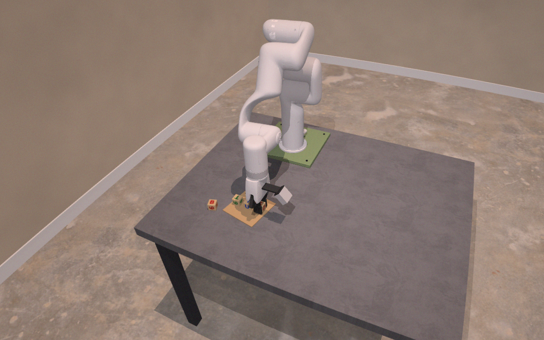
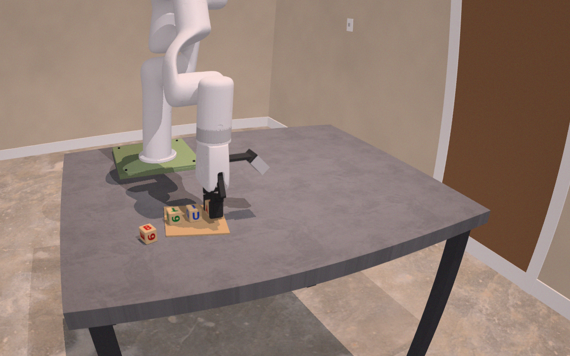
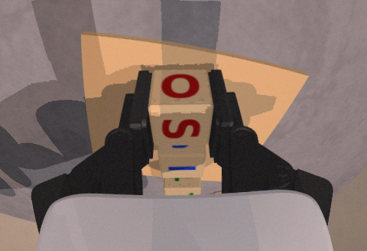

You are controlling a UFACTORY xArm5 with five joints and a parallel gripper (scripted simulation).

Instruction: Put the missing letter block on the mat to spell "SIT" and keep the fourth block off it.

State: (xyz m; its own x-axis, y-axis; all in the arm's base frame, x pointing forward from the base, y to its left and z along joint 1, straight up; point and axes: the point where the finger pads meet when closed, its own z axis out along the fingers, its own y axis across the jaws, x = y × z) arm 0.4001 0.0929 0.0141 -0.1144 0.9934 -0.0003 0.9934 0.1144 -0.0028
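Right now my hand is 1 cm above the wooden block. Round my hand: tan mat: 1 cm ahead, 5 cm to the right, 3 cm below; then red B block: 8 cm ahead, 16 cm to the right, 1 cm below.
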